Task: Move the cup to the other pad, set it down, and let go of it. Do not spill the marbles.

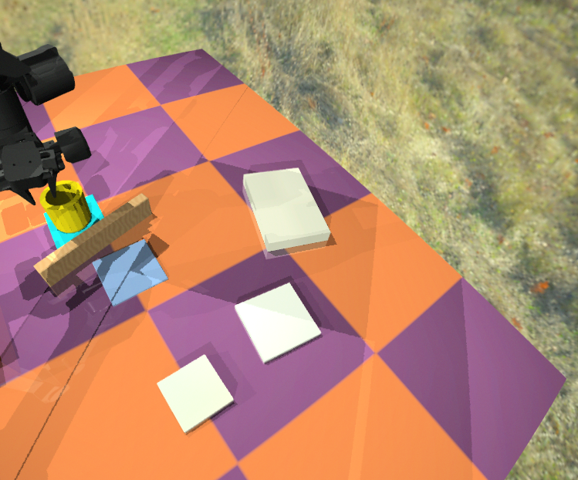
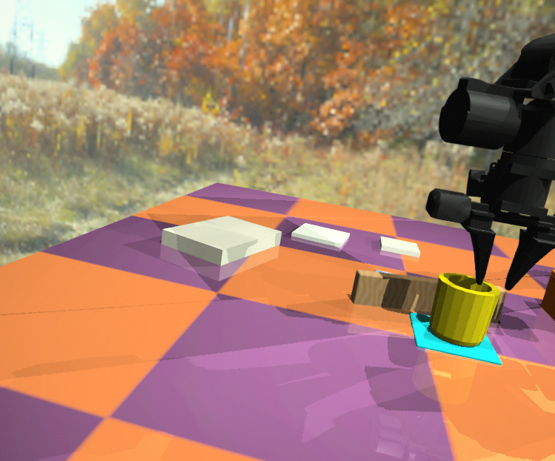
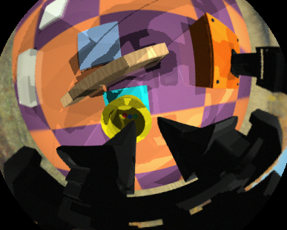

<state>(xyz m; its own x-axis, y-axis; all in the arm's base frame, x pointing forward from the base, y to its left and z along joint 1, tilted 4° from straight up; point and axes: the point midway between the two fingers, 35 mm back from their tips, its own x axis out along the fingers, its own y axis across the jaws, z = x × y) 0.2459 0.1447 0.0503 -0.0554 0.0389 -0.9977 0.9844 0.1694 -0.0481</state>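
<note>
My gripper tip is 4 cm above the yellow cup and 2 cm short of it. Also, from my gripper tip: red marble (6 cm below, 3 cm ahead, 1 cm to the left); cyan pad (8 cm below, 3 cm ahead, 1 cm to the left); wooden bar (7 cm to the right, 6 cm below, 6 cm ahead).
</note>
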